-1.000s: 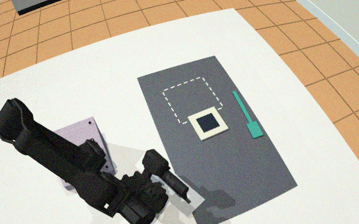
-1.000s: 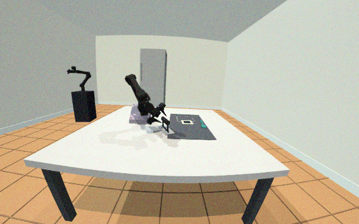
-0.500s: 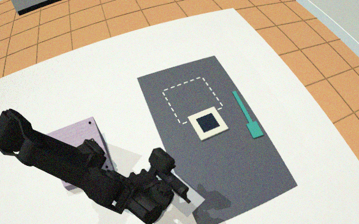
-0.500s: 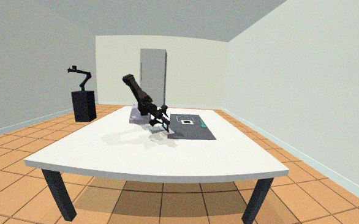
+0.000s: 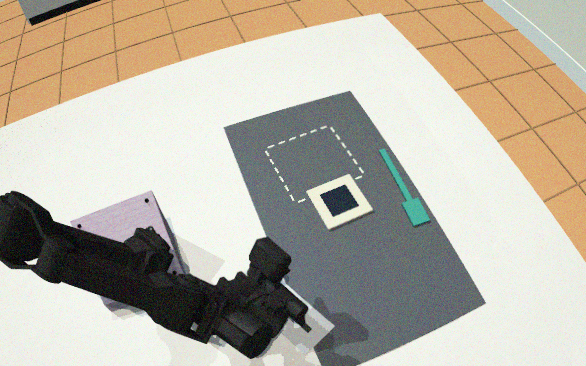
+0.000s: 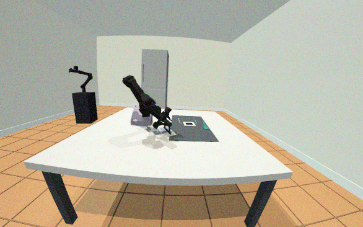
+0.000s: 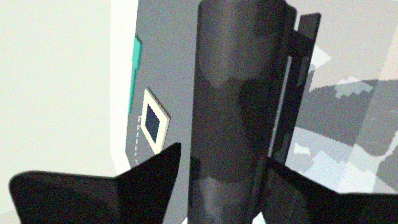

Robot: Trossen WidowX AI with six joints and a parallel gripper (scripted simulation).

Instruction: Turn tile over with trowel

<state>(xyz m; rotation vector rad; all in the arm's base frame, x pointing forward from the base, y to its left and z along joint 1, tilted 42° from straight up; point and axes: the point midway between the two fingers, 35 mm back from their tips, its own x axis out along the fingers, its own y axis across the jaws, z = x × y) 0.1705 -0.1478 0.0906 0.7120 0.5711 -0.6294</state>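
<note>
The cream tile is 20 cm ahead of my gripper tip, 11 cm to the left of it and 5 cm below it. Round my gripper tip: teal trowel (33 cm ahead, 6 cm to the left, 5 cm below); then dark grey mat (20 cm ahead, 10 cm to the left, 7 cm below).
</note>
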